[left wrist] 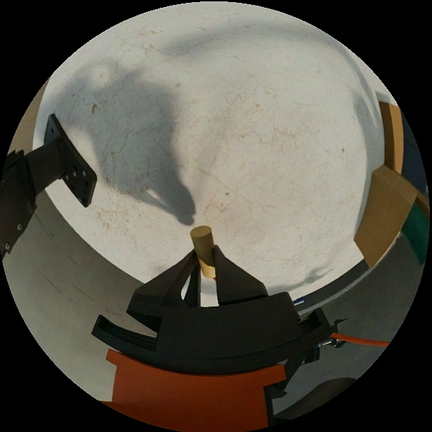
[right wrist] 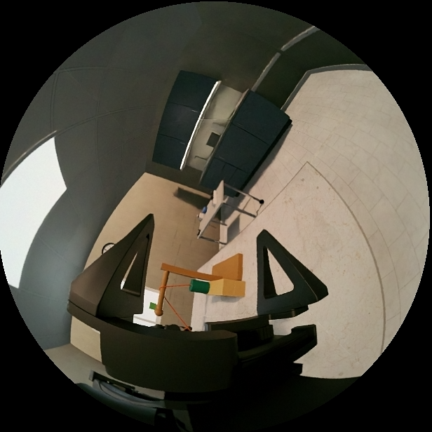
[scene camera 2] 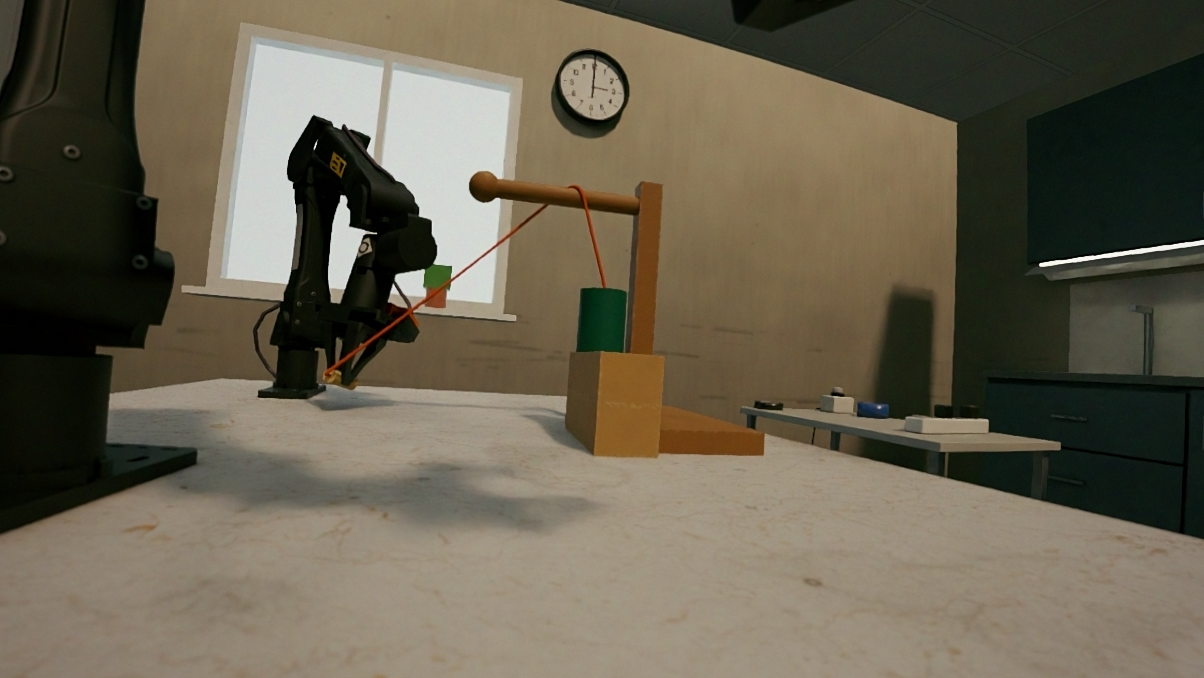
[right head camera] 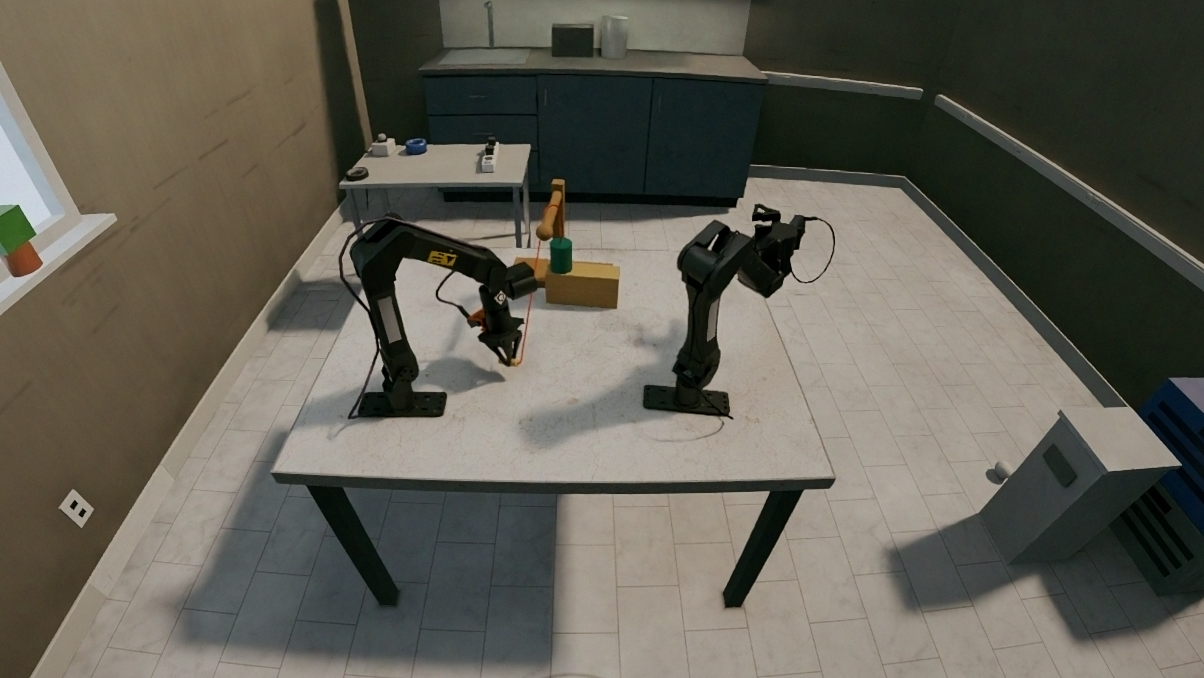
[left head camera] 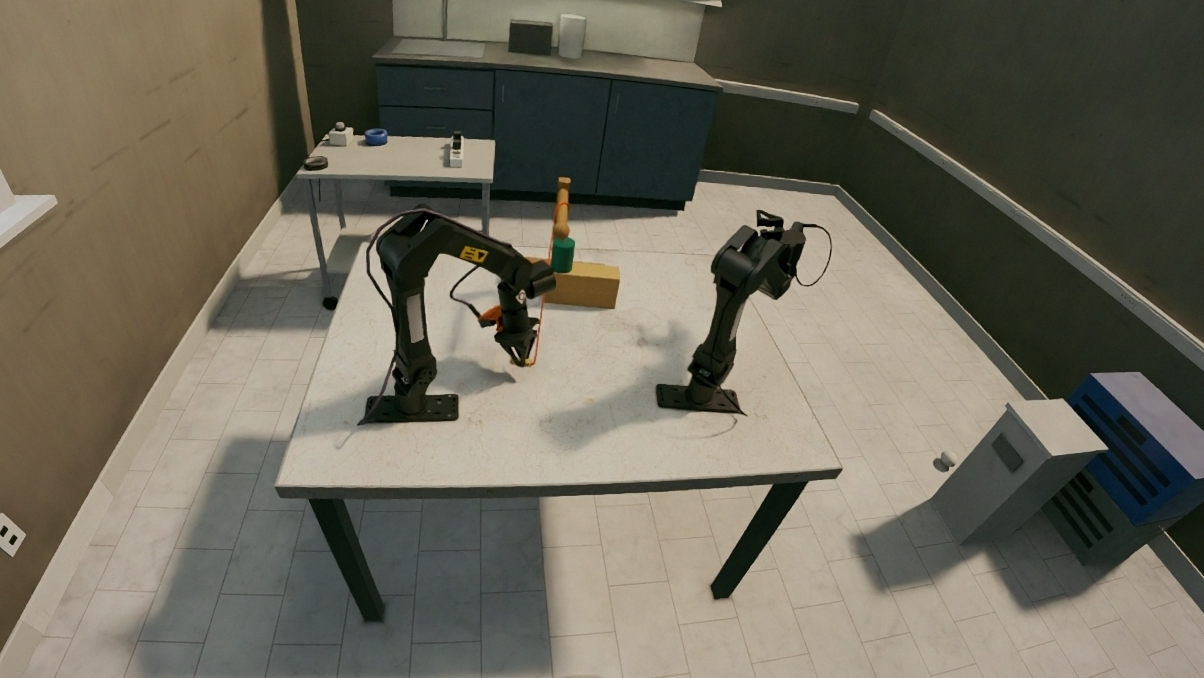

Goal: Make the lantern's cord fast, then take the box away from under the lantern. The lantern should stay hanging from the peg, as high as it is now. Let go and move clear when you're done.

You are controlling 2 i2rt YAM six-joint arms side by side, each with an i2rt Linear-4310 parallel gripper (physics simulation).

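Where they show: left gripper, between the fingertips: [scene camera 2: 338, 384] [right head camera: 510, 364] [left head camera: 522, 364]; right gripper, between the fingertips: [right head camera: 756, 220] [left head camera: 755, 225]; left arm's base, origin of its link: [scene camera 2: 295, 393] [right head camera: 403, 405] [left head camera: 412, 409]; right arm's base, origin of its link: [scene camera 2: 26, 496] [right head camera: 686, 401] [left head camera: 697, 399].
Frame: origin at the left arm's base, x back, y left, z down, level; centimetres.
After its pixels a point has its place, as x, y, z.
Note:
The green lantern [left head camera: 562, 255] @(-38.2, -36.3, -15.6) [right head camera: 560, 255] @(-38.1, -36.7, -15.9) [scene camera 2: 601, 320] @(-40.0, -39.7, -14.0) [right wrist: 200, 286] stands upright on the tan box [left head camera: 589, 288] @(-36.7, -44.4, -6.2) [right head camera: 581, 288] @(-37.0, -42.3, -6.0) [scene camera 2: 627, 404] @(-38.5, -52.7, -5.1) [left wrist: 385, 215]. Its orange cord [scene camera 2: 471, 262] @(-24.9, -30.9, -20.5) [right wrist: 177, 312] passes over the wooden peg [scene camera 2: 522, 192] @(-30.0, -34.9, -29.5) [right head camera: 551, 216] @(-31.4, -34.7, -31.0) and slants down, straight, to my left gripper. My left gripper [left head camera: 521, 360] @(-9.7, -24.5, -3.7) [right head camera: 508, 362] @(-9.7, -24.5, -3.7) is shut on the cord's yellow wooden end piece [left wrist: 201, 241] [scene camera 2: 338, 380] @(-9.8, -26.1, -4.3), low over the table, well in front of the box. Whether the cord winds round the peg I cannot tell. My right gripper [right wrist: 210, 226] is open and empty, raised high at the right in the head views.
The peg's upright post [scene camera 2: 647, 269] @(-46.6, -37.7, -21.4) rises from a brown base [scene camera 2: 716, 433] @(-49.3, -51.7, -2.3) beside the box. The white table [left head camera: 589, 454] @(14.2, -36.8, 0.0) carries both arm mounts. A side table [left head camera: 404, 169] with small items stands at the back left. Dark blue cabinets [left head camera: 551, 126] stand along the back wall.

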